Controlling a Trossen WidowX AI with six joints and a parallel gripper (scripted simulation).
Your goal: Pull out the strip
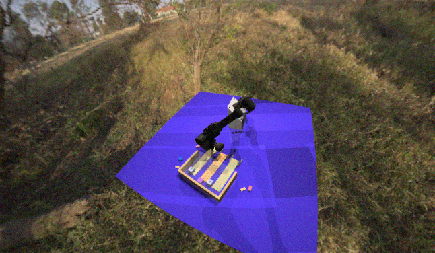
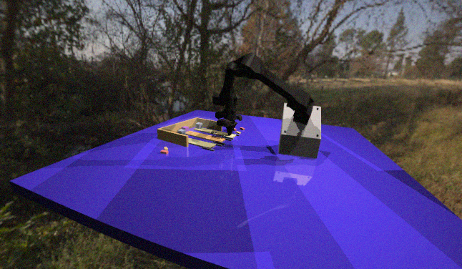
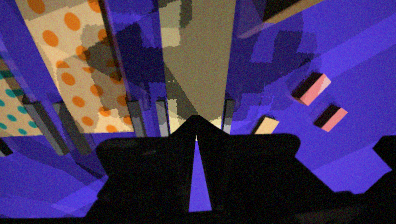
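Right now the strip is 100 mm ahead of my gripper tip and 10 mm to the right of it. Round my gripper tip: blue disc 180 mm ahead, 160 mm to the right.
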